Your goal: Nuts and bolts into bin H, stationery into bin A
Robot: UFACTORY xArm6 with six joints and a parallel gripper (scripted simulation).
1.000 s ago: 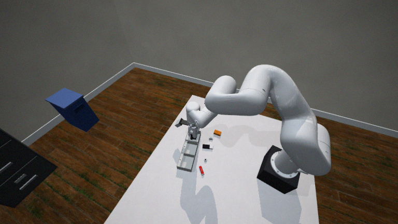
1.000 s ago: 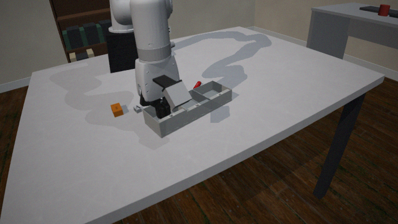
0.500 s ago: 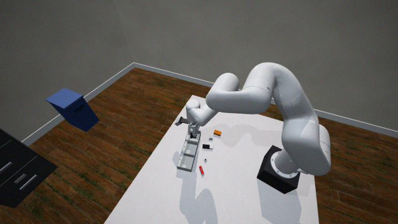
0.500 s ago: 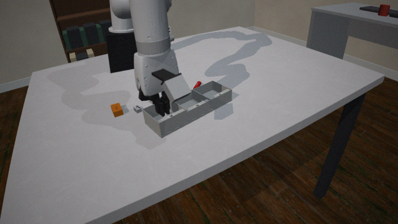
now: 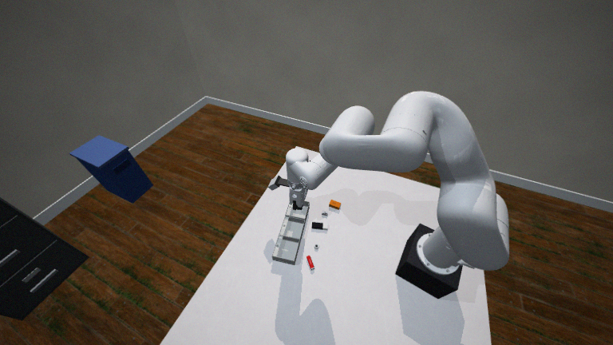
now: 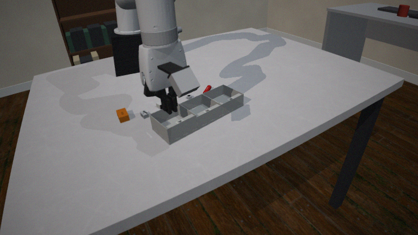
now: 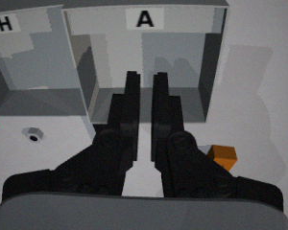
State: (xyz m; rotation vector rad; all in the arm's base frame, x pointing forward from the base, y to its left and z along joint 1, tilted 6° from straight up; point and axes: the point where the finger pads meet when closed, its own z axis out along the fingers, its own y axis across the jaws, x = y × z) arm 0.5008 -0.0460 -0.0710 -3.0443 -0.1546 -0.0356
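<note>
The grey three-compartment bin row lies 80 mm to the left of my hand, 50 mm below it and 10 mm behind it. From my hand the other things lie so: orange block: 140 mm behind, 100 mm to the right, 70 mm below; then hex nut: 120 mm behind, 110 mm to the left, 70 mm below; then black block: 110 mm behind, 70 mm below, 20 mm to the left.
</note>
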